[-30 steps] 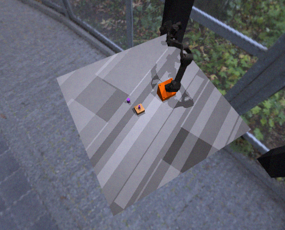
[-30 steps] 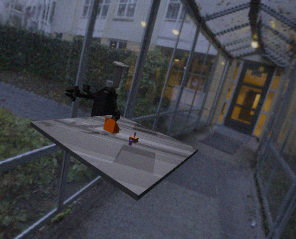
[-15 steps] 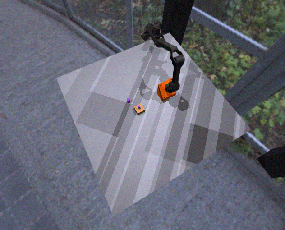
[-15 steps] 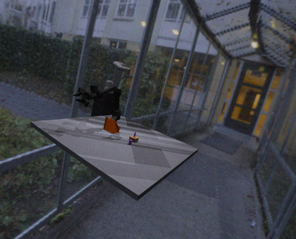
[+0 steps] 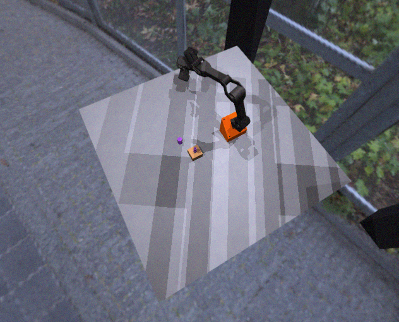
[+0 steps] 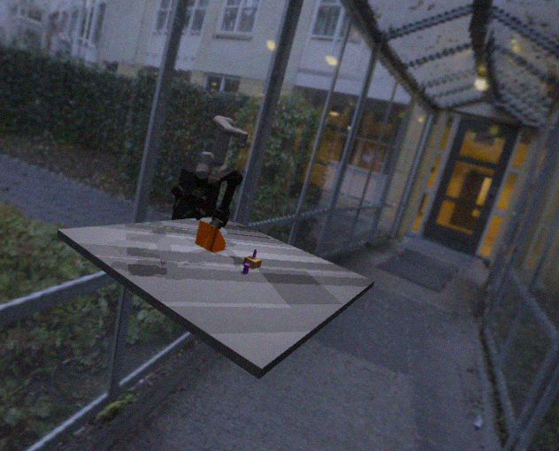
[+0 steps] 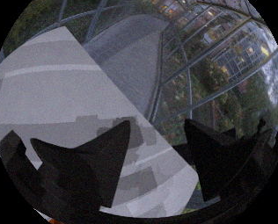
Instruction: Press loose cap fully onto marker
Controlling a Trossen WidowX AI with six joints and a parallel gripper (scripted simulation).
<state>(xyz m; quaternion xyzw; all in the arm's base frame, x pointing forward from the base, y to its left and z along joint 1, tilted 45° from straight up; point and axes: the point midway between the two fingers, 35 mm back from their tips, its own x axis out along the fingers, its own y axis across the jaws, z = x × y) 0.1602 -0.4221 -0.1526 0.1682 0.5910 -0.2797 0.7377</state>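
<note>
My gripper tip is now 200 mm short of the purple cap, 360 mm to the right of it and 250 mm above it. From my gripper tip the other things lie so: holder block (150 mm ahead, 480 mm to the left, 260 mm below).
</note>
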